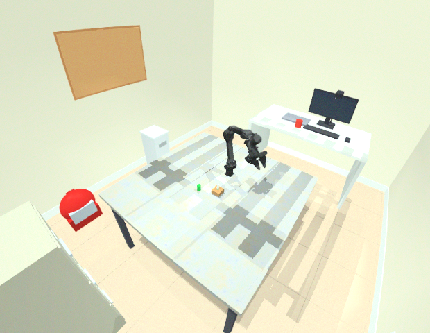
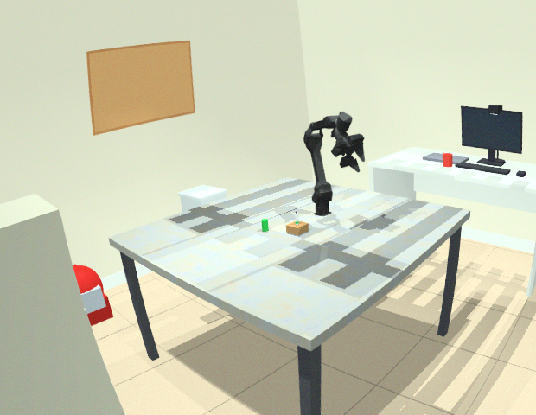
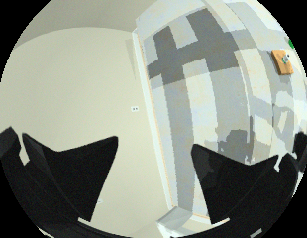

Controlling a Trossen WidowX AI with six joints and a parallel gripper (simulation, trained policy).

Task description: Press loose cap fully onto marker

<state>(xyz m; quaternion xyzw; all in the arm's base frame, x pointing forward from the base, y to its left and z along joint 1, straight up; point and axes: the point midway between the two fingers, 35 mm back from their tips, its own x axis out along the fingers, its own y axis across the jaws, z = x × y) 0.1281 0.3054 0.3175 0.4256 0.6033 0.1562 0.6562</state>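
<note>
Right now the green cap is 180 mm ahead of my gripper tip, 400 mm to the right of it and 270 mm below it. The rest, counted from my gripper tip: tan holder block (110 mm ahead, 270 mm to the right, 280 mm below); then white marker (110 mm ahead, 270 mm to the right, 230 mm below).
</note>
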